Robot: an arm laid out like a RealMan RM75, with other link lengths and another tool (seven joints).
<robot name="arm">
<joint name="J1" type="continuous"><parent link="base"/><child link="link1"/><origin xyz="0 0 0.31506" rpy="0 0 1.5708"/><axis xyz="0 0 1"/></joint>
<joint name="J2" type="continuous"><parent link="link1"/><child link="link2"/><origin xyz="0 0 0" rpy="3.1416 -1.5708 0"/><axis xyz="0 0 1"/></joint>
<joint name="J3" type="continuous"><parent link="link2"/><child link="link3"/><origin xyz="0.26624 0 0" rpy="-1.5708 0 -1.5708"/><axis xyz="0 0 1"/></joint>
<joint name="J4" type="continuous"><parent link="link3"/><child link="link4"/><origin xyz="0 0 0" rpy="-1.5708 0 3.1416"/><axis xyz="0 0 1"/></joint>
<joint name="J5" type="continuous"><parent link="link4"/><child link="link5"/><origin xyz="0 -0.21 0" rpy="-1.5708 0 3.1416"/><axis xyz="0 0 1"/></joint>
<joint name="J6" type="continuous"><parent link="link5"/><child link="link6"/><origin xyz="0 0 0" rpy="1.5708 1.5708 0"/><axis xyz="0 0 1"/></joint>
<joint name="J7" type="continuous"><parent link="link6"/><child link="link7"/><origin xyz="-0.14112 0 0" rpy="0 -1.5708 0"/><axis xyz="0 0 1"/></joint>
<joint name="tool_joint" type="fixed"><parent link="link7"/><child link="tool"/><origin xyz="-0.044 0.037 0.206" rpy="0 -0.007 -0.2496"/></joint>
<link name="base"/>
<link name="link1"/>
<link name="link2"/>
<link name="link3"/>
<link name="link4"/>
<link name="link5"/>
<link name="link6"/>
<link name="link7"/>
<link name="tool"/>
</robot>
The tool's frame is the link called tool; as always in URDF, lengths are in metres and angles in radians. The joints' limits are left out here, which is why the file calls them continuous.
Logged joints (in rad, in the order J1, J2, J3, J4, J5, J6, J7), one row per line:
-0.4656 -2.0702 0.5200 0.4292 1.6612 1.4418 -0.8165
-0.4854 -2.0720 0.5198 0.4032 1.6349 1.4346 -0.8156
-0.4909 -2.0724 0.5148 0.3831 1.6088 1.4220 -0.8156
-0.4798 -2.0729 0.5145 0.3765 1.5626 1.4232 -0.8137
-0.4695 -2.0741 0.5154 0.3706 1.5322 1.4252 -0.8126
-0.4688 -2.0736 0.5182 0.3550 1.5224 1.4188 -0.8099
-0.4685 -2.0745 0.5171 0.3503 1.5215 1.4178 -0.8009
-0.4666 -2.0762 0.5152 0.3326 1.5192 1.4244 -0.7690
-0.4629 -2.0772 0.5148 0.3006 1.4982 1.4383 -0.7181
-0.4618 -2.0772 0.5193 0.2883 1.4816 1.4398 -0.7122
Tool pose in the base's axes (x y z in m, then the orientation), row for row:
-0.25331 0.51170 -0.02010 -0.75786 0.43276 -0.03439 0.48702
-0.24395 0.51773 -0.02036 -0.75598 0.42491 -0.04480 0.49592
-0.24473 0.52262 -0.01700 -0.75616 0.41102 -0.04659 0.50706
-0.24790 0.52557 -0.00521 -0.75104 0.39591 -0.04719 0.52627
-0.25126 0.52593 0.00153 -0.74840 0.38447 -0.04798 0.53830
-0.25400 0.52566 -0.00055 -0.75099 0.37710 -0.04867 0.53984
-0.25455 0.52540 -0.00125 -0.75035 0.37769 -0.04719 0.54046
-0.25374 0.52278 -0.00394 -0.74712 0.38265 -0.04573 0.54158
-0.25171 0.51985 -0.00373 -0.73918 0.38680 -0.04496 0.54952
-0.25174 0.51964 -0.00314 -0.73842 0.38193 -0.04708 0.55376
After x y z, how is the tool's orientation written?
As a quaternion, x y z w.
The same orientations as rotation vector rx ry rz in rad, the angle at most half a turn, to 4 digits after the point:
-1.8432 1.0525 -0.0836
-1.8315 1.0294 -0.1085
-1.8231 0.9910 -0.1123
-1.7958 0.9467 -0.1128
-1.7803 0.9146 -0.1141
-1.7853 0.8965 -0.1157
-1.7833 0.8976 -0.1122
-1.7748 0.9090 -0.1086
-1.7500 0.9158 -0.1064
-1.7451 0.9026 -0.1113

